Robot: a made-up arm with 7 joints. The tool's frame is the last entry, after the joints.
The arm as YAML. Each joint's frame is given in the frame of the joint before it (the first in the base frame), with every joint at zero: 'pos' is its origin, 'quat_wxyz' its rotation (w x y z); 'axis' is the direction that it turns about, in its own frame. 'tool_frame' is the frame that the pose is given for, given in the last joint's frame.
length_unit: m
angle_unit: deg
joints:
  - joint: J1
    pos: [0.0, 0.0, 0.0]
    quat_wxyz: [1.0, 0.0, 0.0, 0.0]
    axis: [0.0, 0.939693, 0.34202]
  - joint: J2
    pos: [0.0, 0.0, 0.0]
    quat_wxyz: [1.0, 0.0, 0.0, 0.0]
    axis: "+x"
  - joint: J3
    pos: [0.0, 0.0, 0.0]
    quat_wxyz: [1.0, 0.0, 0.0, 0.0]
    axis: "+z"
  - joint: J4
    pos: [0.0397, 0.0, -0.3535]
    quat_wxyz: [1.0, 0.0, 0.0, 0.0]
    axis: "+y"
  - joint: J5
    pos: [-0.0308, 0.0, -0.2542]
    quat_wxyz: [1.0, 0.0, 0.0, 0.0]
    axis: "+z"
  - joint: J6
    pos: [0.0, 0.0, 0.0]
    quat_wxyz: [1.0, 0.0, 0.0, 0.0]
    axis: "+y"
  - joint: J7
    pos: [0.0, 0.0, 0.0]
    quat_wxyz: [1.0, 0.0, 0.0, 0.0]
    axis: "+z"
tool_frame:
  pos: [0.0, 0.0, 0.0]
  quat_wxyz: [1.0, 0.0, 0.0, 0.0]
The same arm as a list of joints. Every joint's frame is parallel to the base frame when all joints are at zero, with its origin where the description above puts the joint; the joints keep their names.
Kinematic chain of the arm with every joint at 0, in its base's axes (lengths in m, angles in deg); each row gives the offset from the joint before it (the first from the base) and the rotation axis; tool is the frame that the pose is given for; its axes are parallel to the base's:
J1: xyz 0.0000 0.0000 0.0000 axis 0 0.9397 0.342
J2: xyz 0.0000 0.0000 0.0000 axis +x
J3: xyz 0.0000 0.0000 0.0000 axis +z
J4: xyz 0.0397 0.0000 -0.3535 axis +y
J5: xyz -0.0308 0.0000 -0.2542 axis +z
J6: xyz 0.0000 0.0000 0.0000 axis +y
J7: xyz 0.0000 0.0000 0.0000 axis +z
tool: xyz 0.0000 0.0000 0.0000

